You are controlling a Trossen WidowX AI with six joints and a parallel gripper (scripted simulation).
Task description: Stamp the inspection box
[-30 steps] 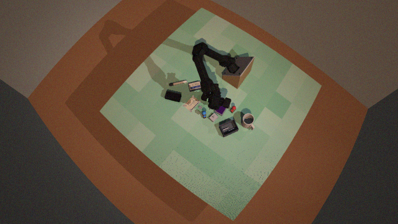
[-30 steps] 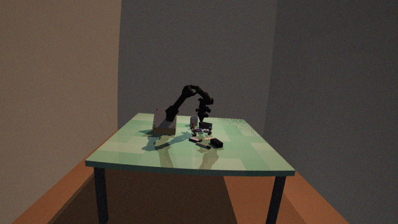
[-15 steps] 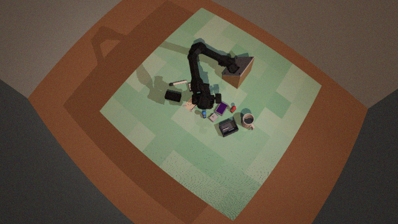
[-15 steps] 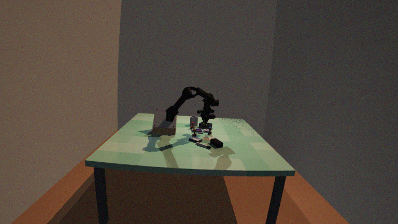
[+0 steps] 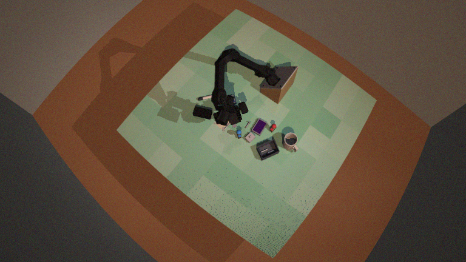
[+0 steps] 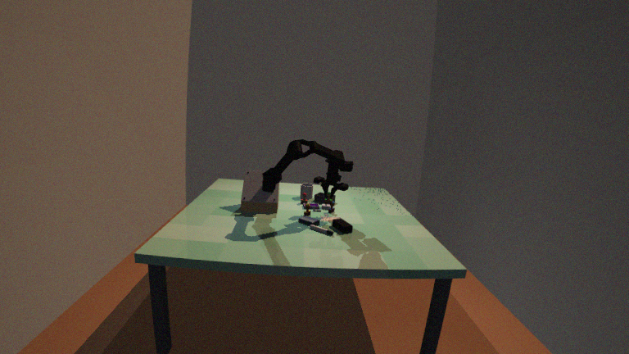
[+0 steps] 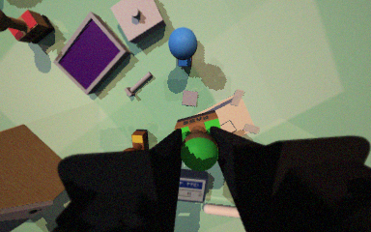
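Right now my gripper tip is 100 mm above the beige card, 50 mm to the left of it and 20 mm short of it. Round my gripper tip: green-knobbed stamp 10 mm below; then bolt 100 mm below, 70 mm to the left, 70 mm behind; then blue-knobbed stamp 80 mm below, 70 mm to the left, 20 mm ahead.
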